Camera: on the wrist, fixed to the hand. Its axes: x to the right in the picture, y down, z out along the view.
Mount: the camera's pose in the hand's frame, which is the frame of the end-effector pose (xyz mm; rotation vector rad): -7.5 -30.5 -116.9 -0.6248 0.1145 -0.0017
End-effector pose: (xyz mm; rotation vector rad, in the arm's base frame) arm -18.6 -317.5 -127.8 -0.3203 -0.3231 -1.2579
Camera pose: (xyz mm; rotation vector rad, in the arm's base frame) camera -42.7 -367.0 -235.6 -0.7753 0.1796 -1.3525
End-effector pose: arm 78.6 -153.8 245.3 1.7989 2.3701 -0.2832
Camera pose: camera 50.4 -140.6 362.3 1.5311 2.1799 0.5189
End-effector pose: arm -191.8 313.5 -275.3 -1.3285 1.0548 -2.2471
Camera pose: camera -285.0 389.0 -291.8 1.3988 -1.8785 2.0629
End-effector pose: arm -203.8 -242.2 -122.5 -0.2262 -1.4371 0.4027
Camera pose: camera -84.9 -262.6 -132.5 -0.7382 -1.4156 -0.0738
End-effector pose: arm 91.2 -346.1 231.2 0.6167 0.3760 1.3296
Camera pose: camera 45.0 -333.4 120.0 0.0180 0.0389 1.3905
